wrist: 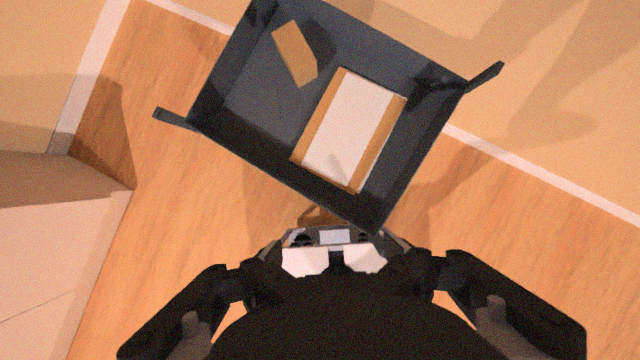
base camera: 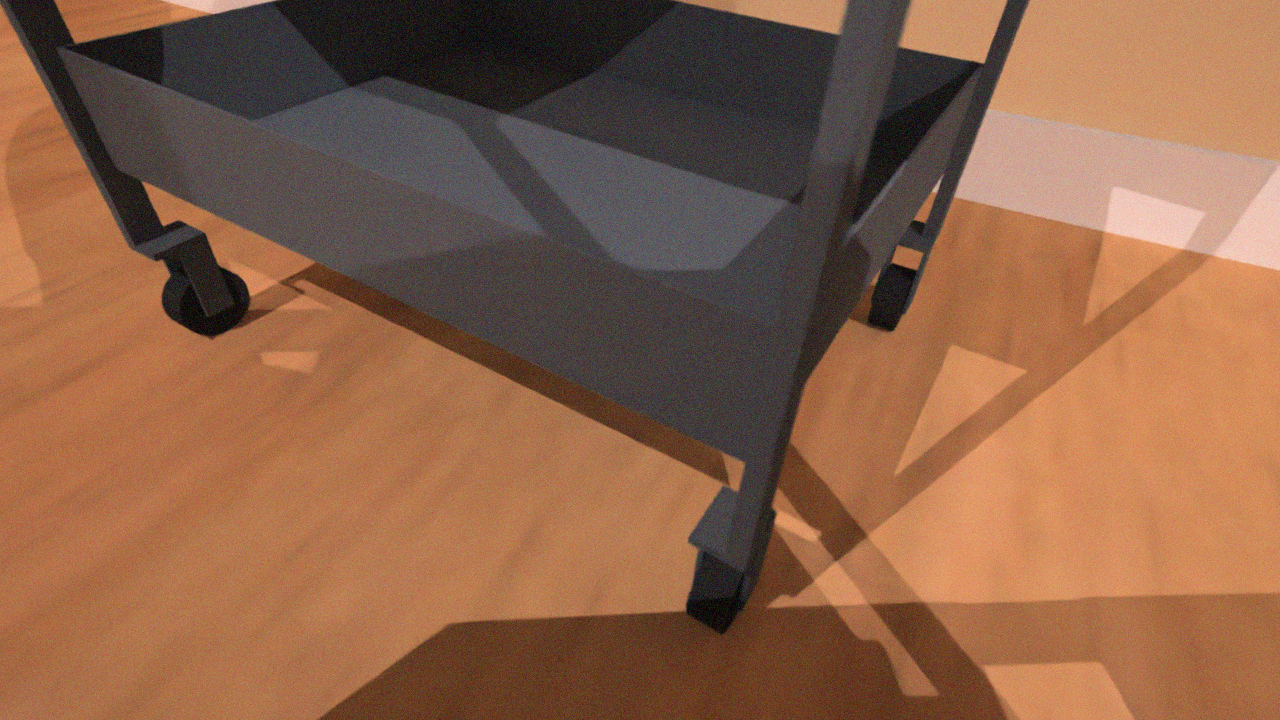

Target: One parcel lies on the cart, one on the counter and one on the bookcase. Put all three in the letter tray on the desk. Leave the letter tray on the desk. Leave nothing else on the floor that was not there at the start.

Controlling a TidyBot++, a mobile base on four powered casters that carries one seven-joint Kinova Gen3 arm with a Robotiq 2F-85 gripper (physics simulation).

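Places are measured from the arm's base along level axes (x ahead, y left, z up), in metres.
Pixels of known places: gripper, fingertip midpoint: (wrist: 332, 247).
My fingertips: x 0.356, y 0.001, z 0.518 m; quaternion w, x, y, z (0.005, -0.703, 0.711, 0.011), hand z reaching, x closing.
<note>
Ahead of a thing's pixels: the offset from my fingertips to its top centre. "spot": to the spot under its first point.
The dark grey cart (base camera: 572, 313) (wrist: 250, 145) has raised walls and fills much of both views. In its upper tray, in the wrist view, lie a small plain brown parcel-like block @[dz -0.192, dx +0.313, dy +0.045 m] (wrist: 296, 54) near the far left corner and a larger flat box @[dz -0.239, dx +0.156, dy -0.047 m] (wrist: 348, 127) with a white band and brown edges. Which one is the parcel is not certain. My gripper (wrist: 332, 247) is open and empty, just outside the cart's near corner in the wrist view. The counter, bookcase, desk and letter tray cannot be identified in these views.
A pale, flat-topped piece of furniture (wrist: 45, 260) stands at the lower left of the wrist view. The wall and its white baseboard (base camera: 1020, 161) (wrist: 540, 172) run behind the cart. The cart's near caster @[spot: dz -0.875, dx -0.066, dy -0.072 m] (base camera: 716, 595) and left caster @[spot: dz -0.877, dx +0.186, dy +0.254 m] (base camera: 205, 295) rest on the wooden floor.
</note>
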